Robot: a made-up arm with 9 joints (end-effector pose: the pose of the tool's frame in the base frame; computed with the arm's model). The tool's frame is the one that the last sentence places.
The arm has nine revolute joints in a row. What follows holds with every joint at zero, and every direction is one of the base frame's.
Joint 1 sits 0.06 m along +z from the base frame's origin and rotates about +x.
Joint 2 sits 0.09 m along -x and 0.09 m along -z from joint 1 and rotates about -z.
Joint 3 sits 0.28 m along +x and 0.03 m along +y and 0.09 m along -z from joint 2 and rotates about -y.
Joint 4 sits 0.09 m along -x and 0.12 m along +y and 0.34 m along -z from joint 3 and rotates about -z.
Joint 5 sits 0.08 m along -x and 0.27 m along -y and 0.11 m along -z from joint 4 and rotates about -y.
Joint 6 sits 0.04 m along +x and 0.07 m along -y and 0.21 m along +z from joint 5 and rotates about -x.
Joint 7 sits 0.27 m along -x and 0.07 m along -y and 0.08 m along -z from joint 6 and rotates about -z.
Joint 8 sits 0.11 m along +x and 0.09 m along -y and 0.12 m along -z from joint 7 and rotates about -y.
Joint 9 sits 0.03 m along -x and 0.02 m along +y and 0.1 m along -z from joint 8 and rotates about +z.
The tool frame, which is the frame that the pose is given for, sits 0.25 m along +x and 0.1 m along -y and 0.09 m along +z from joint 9; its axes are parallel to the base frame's.
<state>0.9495 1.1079 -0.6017 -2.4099 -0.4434 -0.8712 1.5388 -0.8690 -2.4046</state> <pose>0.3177 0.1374 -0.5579 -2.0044 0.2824 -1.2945</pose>
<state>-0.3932 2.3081 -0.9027 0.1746 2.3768 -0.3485 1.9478 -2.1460 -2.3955</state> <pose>-0.1199 0.3214 -0.8354 -2.1962 1.1171 1.1627</pose>
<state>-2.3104 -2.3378 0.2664 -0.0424 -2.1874 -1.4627 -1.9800 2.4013 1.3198</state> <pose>-0.3444 -0.5113 -0.0017 -0.1946 0.6999 1.1564</pose>
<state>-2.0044 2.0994 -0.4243 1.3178 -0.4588 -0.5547 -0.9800 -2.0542 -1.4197</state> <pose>0.0789 -0.4995 -0.0238 0.4874 0.5277 -1.8391</pose>
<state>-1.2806 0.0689 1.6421 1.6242 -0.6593 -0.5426 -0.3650 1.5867 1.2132</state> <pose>0.4052 -0.4077 -0.2787 -2.9798 -0.3032 2.6743</pose>
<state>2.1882 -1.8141 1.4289 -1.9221 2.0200 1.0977 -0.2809 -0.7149 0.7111</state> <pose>-0.5349 -0.6605 0.4562 1.6170 0.7680 2.2678</pose>
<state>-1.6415 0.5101 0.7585 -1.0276 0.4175 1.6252 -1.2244 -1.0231 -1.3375</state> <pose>0.2777 -0.0400 0.4981 2.1357 0.5915 1.2282</pose>
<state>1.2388 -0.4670 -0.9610 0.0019 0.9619 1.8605 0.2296 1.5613 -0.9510</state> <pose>-0.3227 -0.4640 -0.1741 2.5884 -0.8935 -2.5314</pose>
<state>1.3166 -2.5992 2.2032 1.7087 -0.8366 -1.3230 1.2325 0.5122 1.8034</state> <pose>-0.8630 0.1838 0.2231 -1.5978 -1.2418 -0.1148</pose>
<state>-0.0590 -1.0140 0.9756 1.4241 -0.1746 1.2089 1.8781 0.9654 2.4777</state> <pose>-0.2291 0.0355 -0.9162 -1.1340 0.7207 -0.2811</pose>
